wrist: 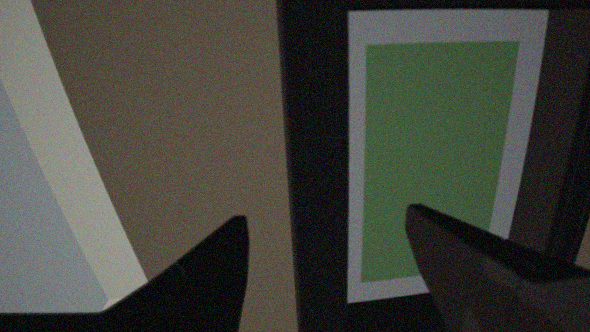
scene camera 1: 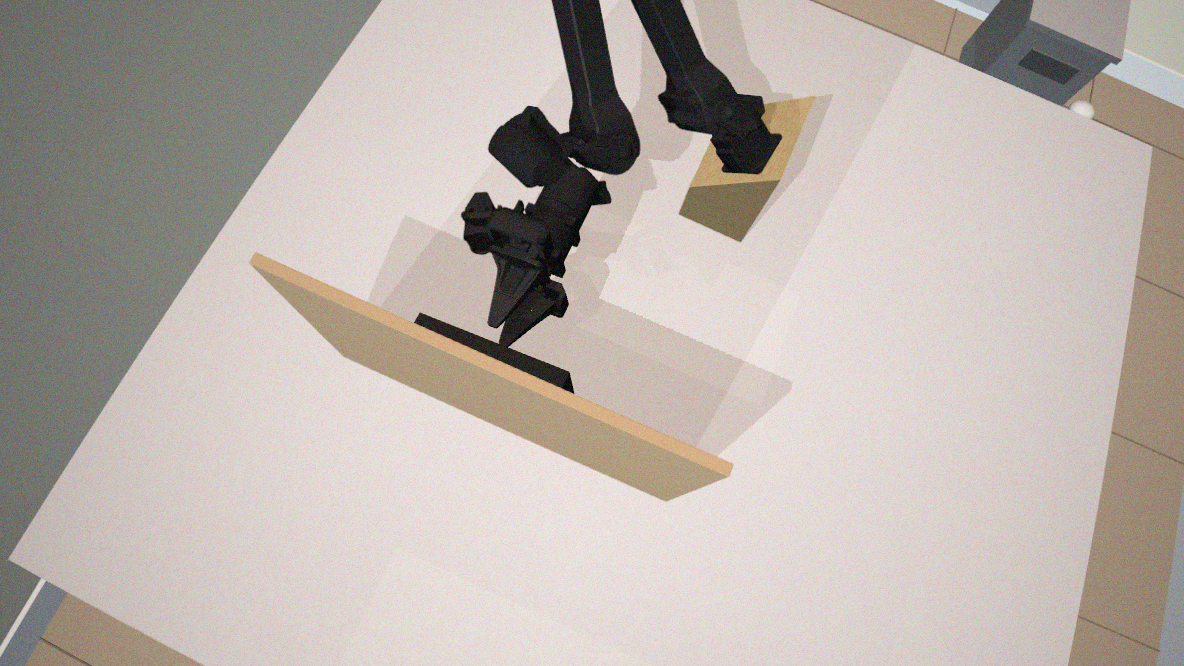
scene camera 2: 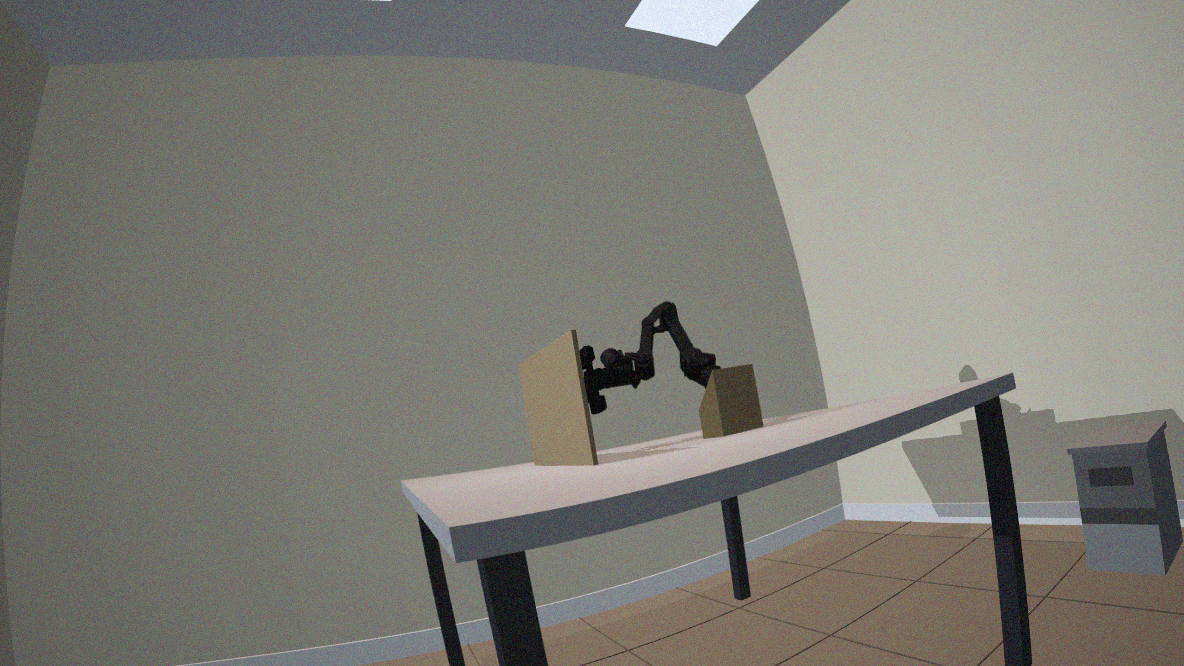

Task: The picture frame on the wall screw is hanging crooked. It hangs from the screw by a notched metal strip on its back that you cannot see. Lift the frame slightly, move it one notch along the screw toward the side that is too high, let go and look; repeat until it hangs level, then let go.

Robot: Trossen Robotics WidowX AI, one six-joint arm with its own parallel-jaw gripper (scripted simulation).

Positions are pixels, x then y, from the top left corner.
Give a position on a tan wall panel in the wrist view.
183,116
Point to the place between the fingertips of my gripper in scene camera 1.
497,336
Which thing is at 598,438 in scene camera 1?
A tan wall panel.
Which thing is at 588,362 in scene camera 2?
My gripper.
